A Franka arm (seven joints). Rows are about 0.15 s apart.
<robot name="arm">
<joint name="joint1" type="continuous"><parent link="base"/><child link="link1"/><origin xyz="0 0 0.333" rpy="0 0 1.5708"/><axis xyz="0 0 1"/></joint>
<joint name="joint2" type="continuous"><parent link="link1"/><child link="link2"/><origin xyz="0 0 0" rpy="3.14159 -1.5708 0"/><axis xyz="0 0 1"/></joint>
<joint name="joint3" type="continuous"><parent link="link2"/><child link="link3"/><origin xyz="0.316 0 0" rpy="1.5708 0 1.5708"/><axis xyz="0 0 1"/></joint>
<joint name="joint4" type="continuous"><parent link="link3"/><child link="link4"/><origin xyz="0.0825 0 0" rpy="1.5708 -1.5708 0"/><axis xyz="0 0 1"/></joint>
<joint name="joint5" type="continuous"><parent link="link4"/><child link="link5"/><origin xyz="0.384 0.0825 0" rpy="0 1.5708 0"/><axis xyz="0 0 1"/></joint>
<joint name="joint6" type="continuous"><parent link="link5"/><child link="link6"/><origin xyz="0 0 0" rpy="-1.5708 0 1.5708"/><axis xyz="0 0 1"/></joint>
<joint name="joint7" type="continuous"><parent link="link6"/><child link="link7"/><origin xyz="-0.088 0 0" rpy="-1.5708 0 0"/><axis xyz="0 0 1"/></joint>
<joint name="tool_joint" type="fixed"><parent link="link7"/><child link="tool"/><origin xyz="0 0 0.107" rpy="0 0 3.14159"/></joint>
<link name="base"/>
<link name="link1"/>
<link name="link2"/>
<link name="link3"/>
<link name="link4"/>
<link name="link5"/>
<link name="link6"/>
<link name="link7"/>
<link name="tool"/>
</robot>
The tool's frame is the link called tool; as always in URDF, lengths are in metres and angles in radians. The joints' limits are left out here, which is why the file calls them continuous.
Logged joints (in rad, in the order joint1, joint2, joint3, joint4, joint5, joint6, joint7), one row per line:
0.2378, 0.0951, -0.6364, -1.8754, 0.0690, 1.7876, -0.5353
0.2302, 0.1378, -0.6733, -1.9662, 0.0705, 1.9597, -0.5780
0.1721, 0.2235, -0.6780, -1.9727, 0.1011, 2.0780, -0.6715
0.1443, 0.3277, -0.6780, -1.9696, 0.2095, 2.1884, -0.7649
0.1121, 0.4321, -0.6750, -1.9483, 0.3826, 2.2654, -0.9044
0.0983, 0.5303, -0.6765, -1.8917, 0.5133, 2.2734, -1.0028
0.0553, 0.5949, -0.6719, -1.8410, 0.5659, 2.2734, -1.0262
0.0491, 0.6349, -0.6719, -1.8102, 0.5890, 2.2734, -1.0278
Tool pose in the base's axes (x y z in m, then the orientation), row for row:
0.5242, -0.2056, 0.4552, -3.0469, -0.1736, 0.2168
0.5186, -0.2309, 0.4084, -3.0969, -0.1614, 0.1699
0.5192, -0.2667, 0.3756, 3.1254, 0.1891, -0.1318
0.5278, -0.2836, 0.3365, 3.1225, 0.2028, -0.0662
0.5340, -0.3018, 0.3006, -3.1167, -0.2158, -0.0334
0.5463, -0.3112, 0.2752, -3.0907, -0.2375, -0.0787
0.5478, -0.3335, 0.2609, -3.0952, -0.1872, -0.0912
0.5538, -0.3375, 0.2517, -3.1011, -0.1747, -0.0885
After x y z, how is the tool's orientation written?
As a rotation vector, in radians.
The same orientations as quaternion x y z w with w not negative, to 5 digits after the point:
-0.99503, -0.05669, 0.07080, 0.04102
-0.99699, -0.05196, 0.05470, 0.01792
0.99728, 0.06034, -0.04206, 0.00385
0.99766, 0.06480, -0.02115, 0.00591
-0.99752, -0.06907, -0.01069, 0.00863
-0.99653, -0.07658, -0.02538, 0.02039
-0.99755, -0.06033, -0.02939, 0.01970
-0.99787, -0.05621, -0.02848, 0.01716

